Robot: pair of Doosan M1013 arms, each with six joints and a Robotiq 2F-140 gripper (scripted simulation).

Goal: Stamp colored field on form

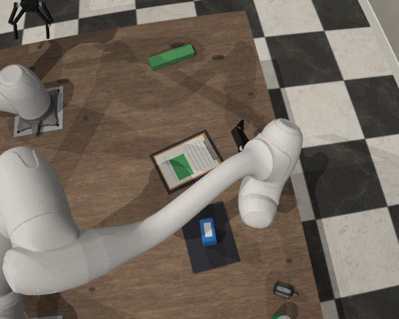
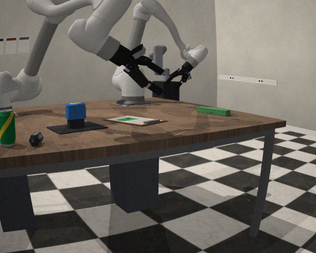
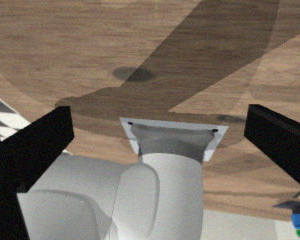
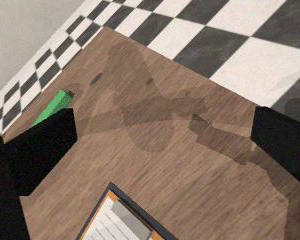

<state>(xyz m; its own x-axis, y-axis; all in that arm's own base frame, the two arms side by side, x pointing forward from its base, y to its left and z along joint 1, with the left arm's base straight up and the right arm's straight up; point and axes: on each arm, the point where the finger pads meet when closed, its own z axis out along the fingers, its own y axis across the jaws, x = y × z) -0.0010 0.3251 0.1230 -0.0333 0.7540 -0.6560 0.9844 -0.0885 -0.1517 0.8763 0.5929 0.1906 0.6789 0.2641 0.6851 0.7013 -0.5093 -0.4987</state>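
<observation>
Right now my right hand is 280 mm to the left of the blue stamp, 210 mm past it and 140 mm above it. Also, from my right hand: dark mat 280 mm to the right, 210 mm behind, 190 mm below.
</observation>
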